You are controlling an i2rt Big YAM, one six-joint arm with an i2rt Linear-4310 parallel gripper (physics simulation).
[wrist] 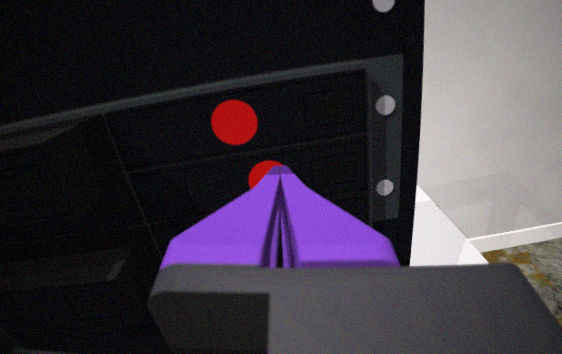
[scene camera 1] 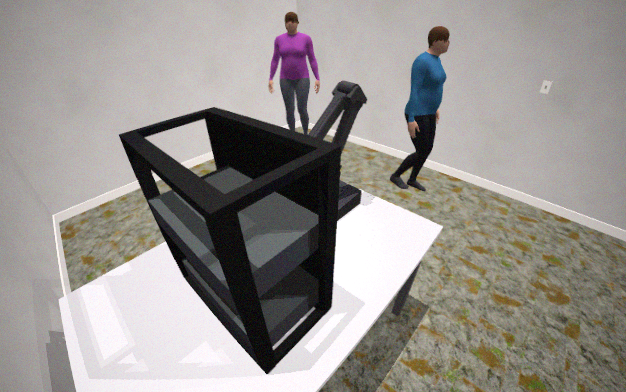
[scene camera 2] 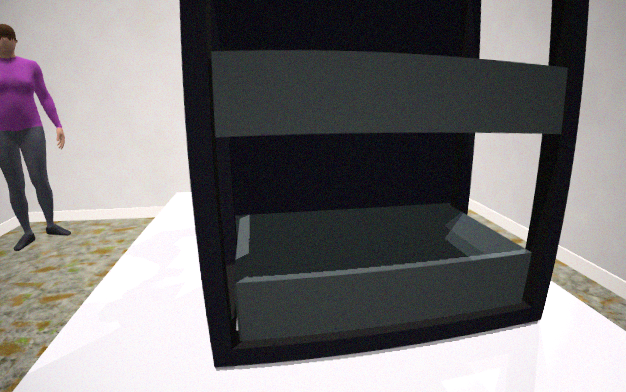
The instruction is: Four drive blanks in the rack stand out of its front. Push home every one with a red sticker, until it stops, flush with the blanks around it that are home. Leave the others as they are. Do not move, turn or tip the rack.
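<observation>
The black rack [scene camera 1: 227,260] [scene camera 2: 200,200] [wrist: 392,150] stands upright on the table; both scene views show its open back. In the wrist view, an upper blank [wrist: 285,120] bears a red sticker [wrist: 234,122]. The blank just below it [wrist: 200,187] bears another red sticker [wrist: 259,176], partly hidden by the fingertips; its front looks about level with the upper one. Dark blanks at the left and lower left seem to stand out, but their faces are hard to read. My gripper [wrist: 280,177] is shut and empty, its purple tips at the lower sticker; contact cannot be told.
The arm [scene camera 1: 345,107] rises behind the rack, on the white table [scene camera 1: 390,225] [scene camera 2: 125,285]. Grey trays [scene camera 1: 285,225] [scene camera 2: 385,95] [scene camera 2: 380,300] show inside the rack. A person in purple [scene camera 1: 295,57] [scene camera 2: 22,95] and one in blue [scene camera 1: 427,85] stand beyond the table.
</observation>
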